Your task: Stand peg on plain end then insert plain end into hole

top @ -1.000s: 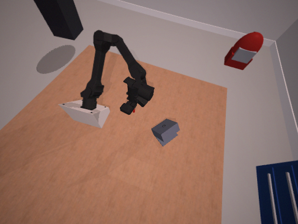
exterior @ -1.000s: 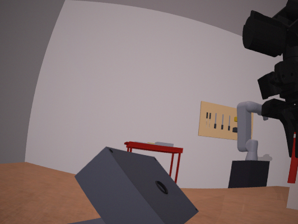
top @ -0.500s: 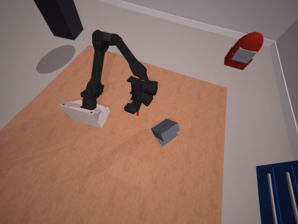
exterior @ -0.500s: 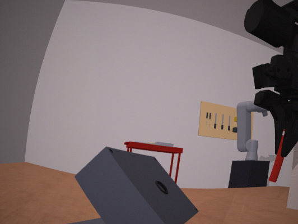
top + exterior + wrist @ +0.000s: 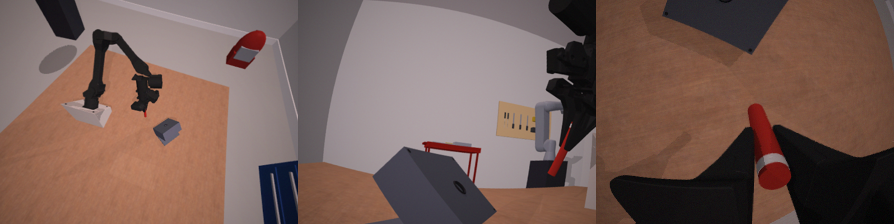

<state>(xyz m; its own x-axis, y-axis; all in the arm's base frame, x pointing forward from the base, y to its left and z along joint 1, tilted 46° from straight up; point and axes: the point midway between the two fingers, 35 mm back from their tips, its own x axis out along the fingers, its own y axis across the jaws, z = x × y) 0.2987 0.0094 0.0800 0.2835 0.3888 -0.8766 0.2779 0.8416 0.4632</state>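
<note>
Right now the grey sloped panel is 15 cm ahead of my gripper tip, 5 cm to the right of it and 8 cm below it. Also, from my gripper tip: red peg 1 cm to the left, 2 cm above.
</note>
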